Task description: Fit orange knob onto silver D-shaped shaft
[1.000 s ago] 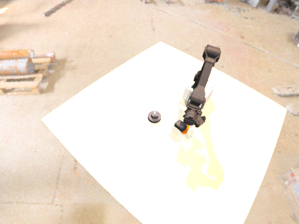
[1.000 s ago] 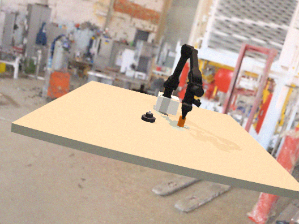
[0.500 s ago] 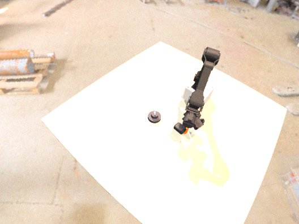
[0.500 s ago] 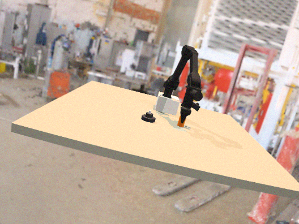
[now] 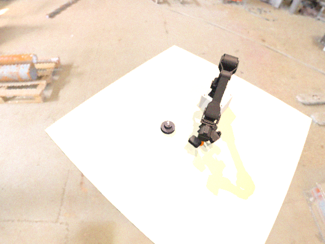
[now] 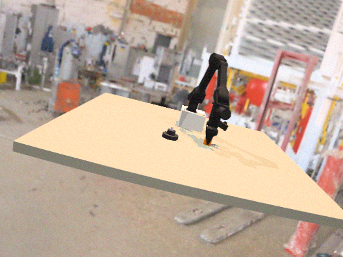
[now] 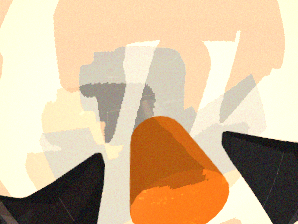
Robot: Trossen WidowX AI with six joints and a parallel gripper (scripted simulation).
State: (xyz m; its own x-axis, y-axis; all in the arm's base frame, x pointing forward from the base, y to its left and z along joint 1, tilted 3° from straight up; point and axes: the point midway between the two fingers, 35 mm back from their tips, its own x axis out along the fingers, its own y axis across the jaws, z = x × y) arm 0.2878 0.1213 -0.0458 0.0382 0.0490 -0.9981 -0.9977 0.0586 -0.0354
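Right now my gripper tip is 5 cm short of the dark round pedestal, 20 cm to the left of it and 2 cm below it. From my gripper tip the other things lie so: orange knob: 3 cm above.
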